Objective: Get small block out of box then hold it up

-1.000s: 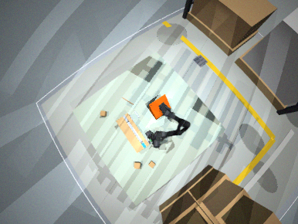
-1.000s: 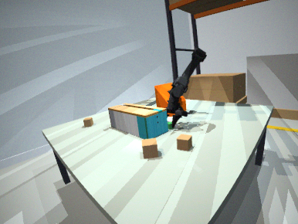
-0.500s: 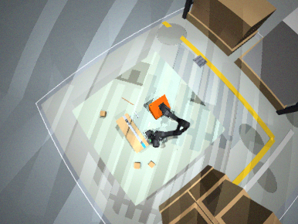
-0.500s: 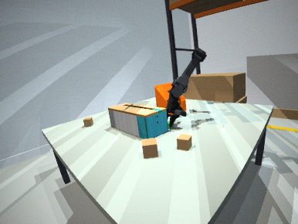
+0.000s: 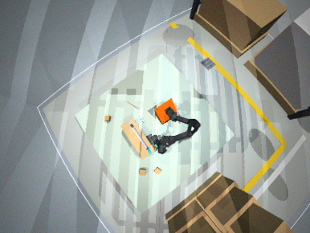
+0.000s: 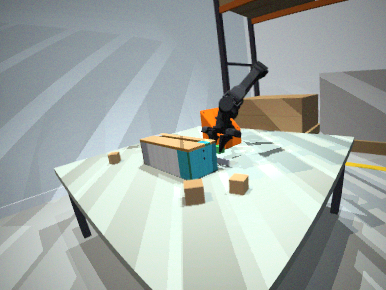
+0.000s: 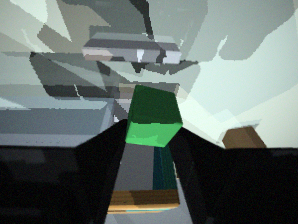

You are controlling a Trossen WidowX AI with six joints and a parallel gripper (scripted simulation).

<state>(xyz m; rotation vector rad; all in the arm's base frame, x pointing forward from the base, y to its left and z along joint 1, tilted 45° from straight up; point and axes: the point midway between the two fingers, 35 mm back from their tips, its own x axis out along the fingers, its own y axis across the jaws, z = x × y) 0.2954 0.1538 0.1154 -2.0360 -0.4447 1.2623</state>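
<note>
Right now the green block is 20 mm behind my gripper tip and 10 mm above it. Also, from my gripper tip: thin stick (70 mm behind, 500 mm to the right, 70 mm below); then box (50 mm ahead, 170 mm to the right, 10 mm below).
</note>
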